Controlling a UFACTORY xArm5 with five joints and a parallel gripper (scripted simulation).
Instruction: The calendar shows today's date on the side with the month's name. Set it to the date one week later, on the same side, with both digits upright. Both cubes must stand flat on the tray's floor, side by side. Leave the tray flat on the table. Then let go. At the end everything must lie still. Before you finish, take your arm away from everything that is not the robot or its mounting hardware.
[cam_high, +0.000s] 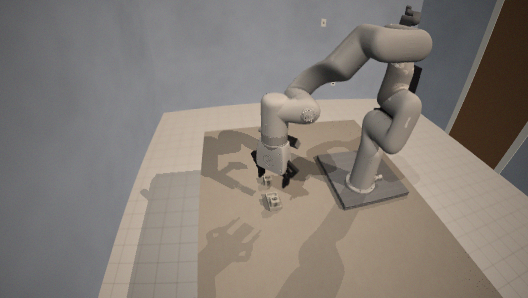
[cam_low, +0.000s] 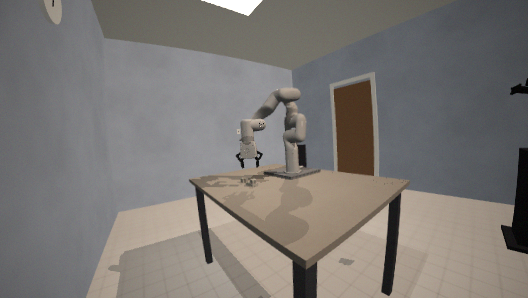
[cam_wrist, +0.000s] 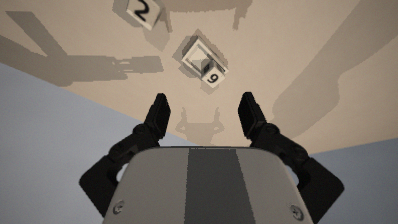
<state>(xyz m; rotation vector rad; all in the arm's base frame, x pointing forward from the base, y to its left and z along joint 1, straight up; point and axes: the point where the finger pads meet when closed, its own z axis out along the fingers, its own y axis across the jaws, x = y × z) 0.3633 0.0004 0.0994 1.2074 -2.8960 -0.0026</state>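
Right now the calendar tray is 1 cm to the left of my hand and 11 cm below it.
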